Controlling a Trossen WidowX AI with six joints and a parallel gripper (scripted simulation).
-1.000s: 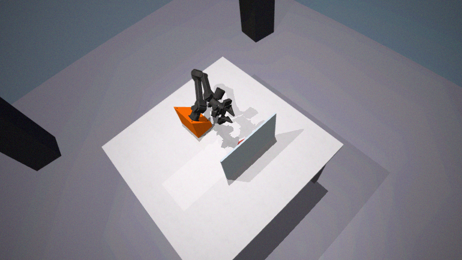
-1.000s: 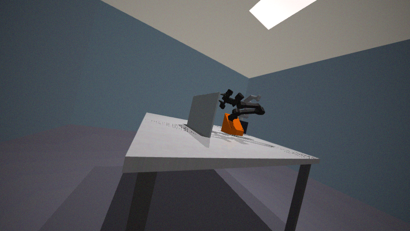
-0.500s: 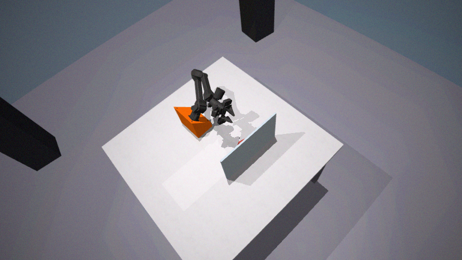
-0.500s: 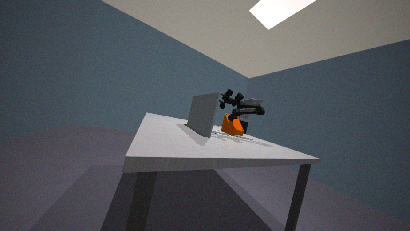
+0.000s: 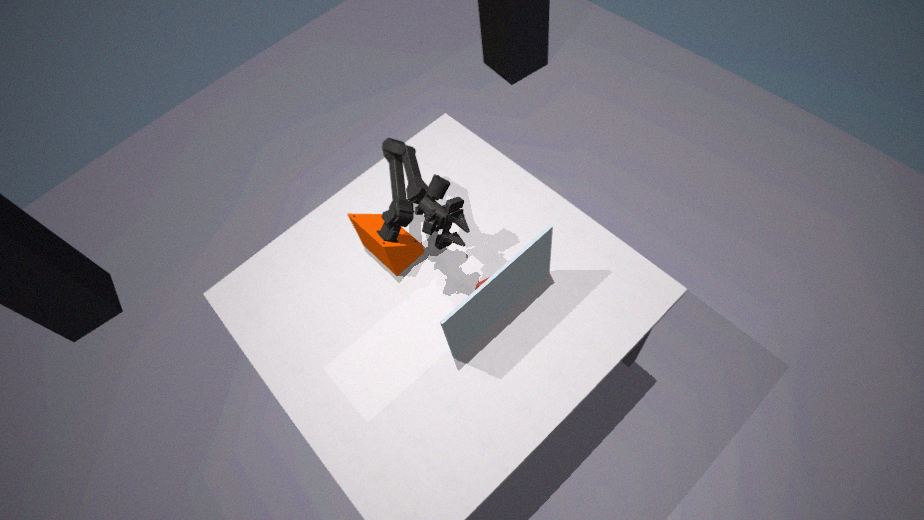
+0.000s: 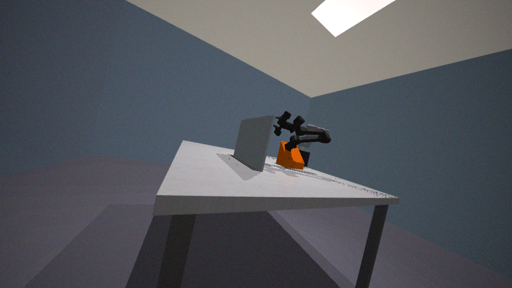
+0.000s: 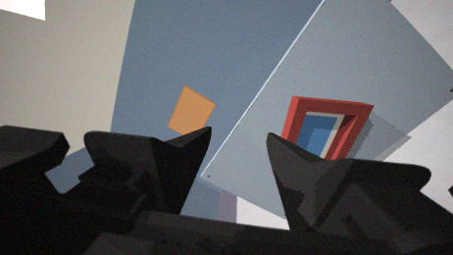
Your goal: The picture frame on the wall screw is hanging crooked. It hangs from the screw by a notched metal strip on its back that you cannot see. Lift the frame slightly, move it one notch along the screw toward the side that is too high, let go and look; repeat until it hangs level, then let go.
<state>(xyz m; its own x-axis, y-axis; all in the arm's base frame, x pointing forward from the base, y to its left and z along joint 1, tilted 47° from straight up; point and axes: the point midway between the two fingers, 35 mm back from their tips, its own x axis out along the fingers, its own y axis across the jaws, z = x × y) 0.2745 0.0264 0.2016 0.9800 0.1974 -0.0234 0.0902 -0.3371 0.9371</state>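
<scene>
Now: gripper tip 170 mm above the picture frame and 130 mm short of it. The rest, counted from my gripper tip: wall panel (170 mm below, 140 mm ahead, 10 mm to the left).
</scene>
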